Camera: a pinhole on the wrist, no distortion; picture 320 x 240 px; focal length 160.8 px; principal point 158.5 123.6 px. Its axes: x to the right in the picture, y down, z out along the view. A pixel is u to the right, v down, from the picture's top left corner.
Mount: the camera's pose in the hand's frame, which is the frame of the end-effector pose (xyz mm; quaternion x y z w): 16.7 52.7 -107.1 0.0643 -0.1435 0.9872 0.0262
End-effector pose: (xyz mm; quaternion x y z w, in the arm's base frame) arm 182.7 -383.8 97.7 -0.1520 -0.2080 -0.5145 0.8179
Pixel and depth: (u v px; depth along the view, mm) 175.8 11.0 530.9
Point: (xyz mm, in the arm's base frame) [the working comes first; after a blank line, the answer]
In the camera's frame: 57.1 -371.8 530.9

341.9 -77.2 555.1
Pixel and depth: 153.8 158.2 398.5
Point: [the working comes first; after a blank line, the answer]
In the camera's frame: -11.6 85.7 398.5

33.9 -385.4 350.8
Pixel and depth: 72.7 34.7 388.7
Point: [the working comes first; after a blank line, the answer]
In the camera's frame: -207.4 -214.9 388.7

364.2 -408.8 489.2
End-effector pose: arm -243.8 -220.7 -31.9 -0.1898 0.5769 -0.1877 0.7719
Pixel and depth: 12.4 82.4 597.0
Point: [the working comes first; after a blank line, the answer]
In the camera's frame: -542.4 -153.0 597.0

338.6 -502.9 -445.2
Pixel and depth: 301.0 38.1 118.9
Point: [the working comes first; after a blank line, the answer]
In the camera's frame: 105.4 -63.2 118.9

-219.8 -111.8 -7.6
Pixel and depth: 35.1 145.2 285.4
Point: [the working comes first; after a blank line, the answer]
In the camera's frame: -219.0 38.3 285.4

-59.8 -408.8 -179.3
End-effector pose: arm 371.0 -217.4 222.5 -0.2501 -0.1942 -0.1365 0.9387
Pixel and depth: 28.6 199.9 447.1
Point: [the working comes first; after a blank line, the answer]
In the camera's frame: -361.2 212.2 447.1

572.5 -416.9 690.1
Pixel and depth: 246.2 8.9 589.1
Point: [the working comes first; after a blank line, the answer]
In the camera's frame: 321.3 -420.2 589.1

115.1 384.0 502.2
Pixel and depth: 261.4 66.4 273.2
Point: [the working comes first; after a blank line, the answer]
In the camera's frame: 174.8 -97.2 273.2

232.8 -31.2 303.9
